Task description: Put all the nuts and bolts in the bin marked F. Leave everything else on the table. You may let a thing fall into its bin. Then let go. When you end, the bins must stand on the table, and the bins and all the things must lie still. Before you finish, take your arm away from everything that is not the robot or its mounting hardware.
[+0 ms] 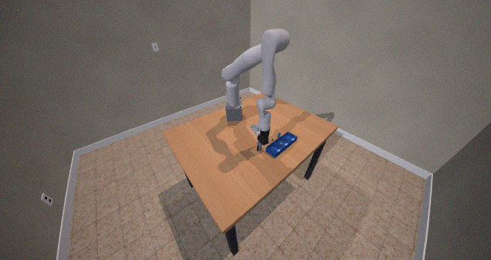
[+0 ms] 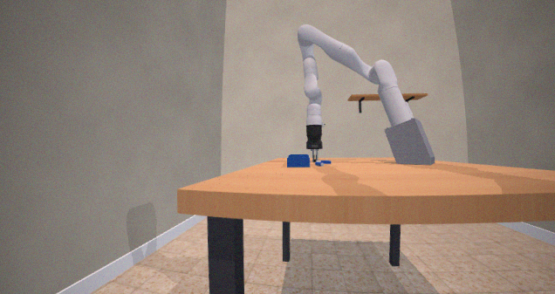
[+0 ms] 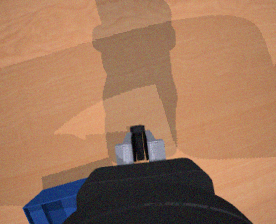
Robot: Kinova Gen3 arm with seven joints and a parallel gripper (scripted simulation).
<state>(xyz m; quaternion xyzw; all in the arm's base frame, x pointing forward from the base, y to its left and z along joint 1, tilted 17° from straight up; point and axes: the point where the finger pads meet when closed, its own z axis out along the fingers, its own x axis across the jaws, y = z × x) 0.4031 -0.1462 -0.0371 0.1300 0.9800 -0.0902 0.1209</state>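
The black bolt lies 10 mm to the right of my hand and 10 mm below it. The rest, counted from my hand: blue two-compartment bin: 90 mm ahead, 140 mm to the left.
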